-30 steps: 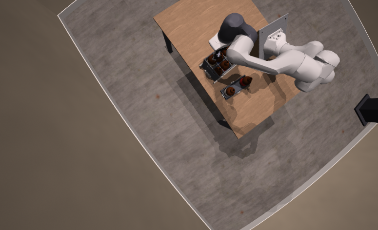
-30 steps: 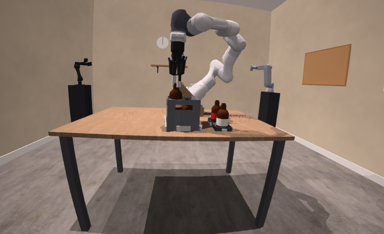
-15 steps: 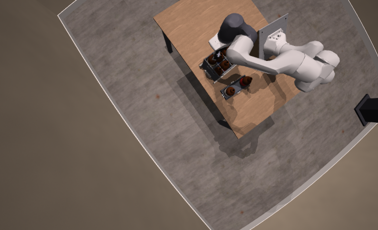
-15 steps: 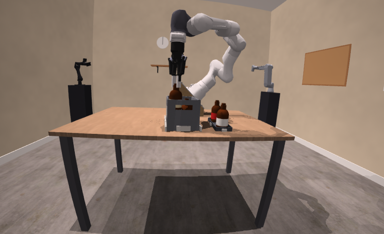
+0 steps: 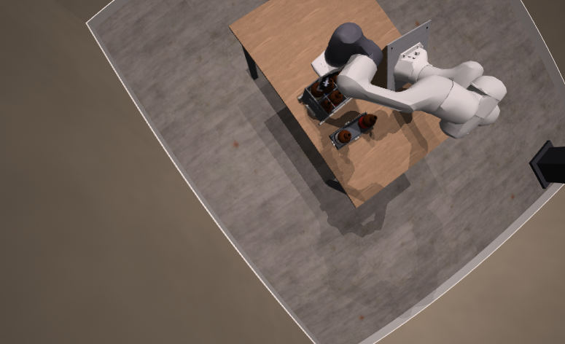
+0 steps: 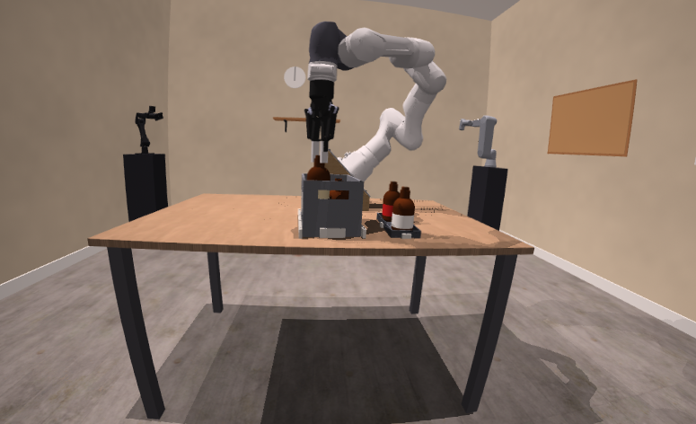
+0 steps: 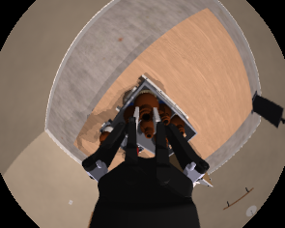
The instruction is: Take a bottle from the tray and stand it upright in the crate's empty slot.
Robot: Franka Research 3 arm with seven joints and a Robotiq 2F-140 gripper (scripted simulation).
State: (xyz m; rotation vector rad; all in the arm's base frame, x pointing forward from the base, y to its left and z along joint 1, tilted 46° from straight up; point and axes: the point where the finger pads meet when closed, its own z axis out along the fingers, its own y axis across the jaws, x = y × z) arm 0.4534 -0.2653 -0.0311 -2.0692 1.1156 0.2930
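Right now the grey crate is 180 mm below my hand, 90 mm behind it and 50 mm to the left of it. The rest, counted from my hand: tray 300 mm to the left, 250 mm below, 60 mm behind.
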